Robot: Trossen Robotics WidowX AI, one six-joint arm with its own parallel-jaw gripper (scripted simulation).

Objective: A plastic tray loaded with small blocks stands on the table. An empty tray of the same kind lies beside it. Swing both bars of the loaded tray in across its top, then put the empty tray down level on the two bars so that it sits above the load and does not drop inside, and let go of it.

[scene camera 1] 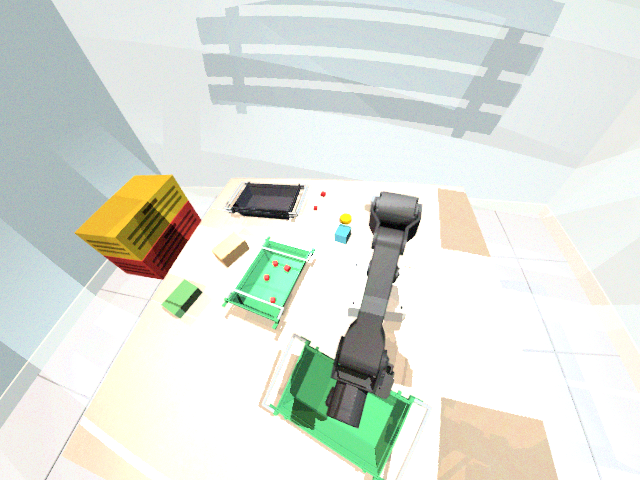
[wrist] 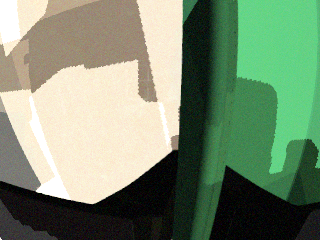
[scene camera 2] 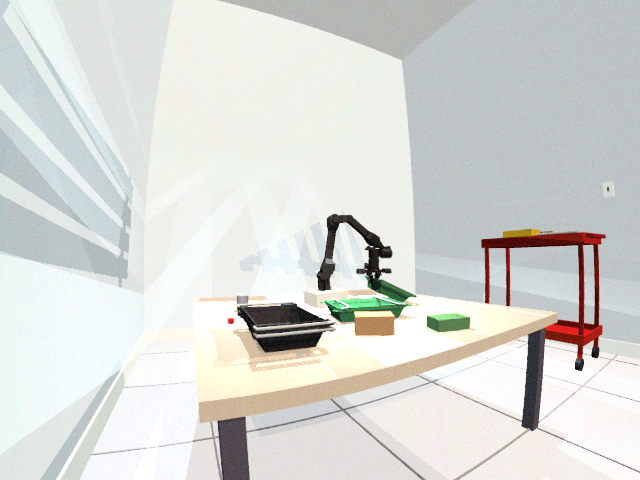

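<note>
Pictured: a green box, a tan box, the gripper.
</note>
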